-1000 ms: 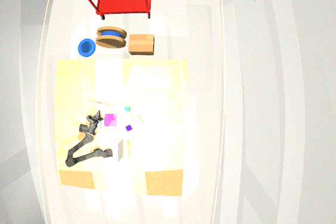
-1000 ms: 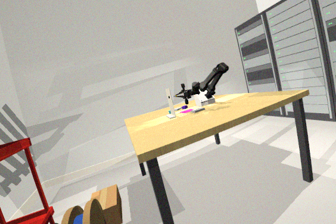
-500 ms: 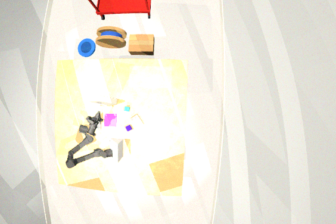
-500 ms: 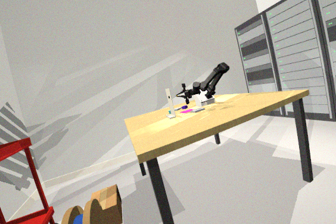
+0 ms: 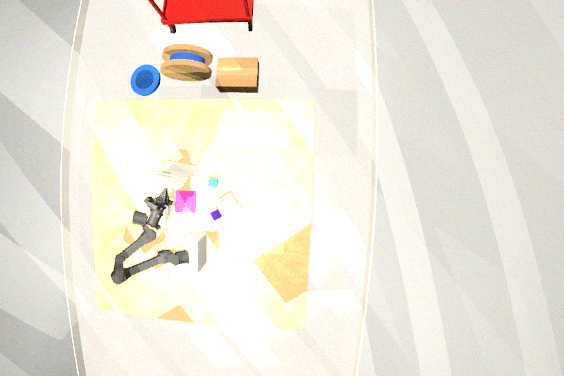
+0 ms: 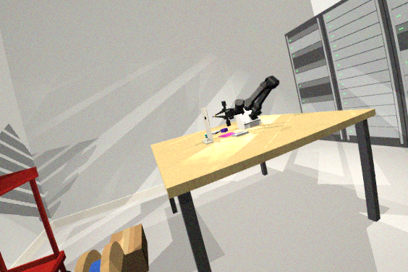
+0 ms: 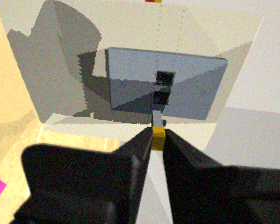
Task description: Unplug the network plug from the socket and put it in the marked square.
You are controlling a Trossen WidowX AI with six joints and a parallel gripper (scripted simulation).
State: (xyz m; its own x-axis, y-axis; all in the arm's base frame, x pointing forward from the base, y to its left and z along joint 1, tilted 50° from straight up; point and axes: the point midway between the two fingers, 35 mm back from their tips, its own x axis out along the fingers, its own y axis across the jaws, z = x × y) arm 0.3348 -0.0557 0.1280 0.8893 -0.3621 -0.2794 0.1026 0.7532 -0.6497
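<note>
Now: the magenta marked square 170 mm below my gripper tip, 90 mm behind it and 30 mm to the right of it. Also, from my gripper tip: upright panel 80 mm ahead, 60 mm below, 10 mm to the right; network plug right at my gripper tip; cyan block 200 mm to the right, 160 mm below, 10 mm ahead.
</note>
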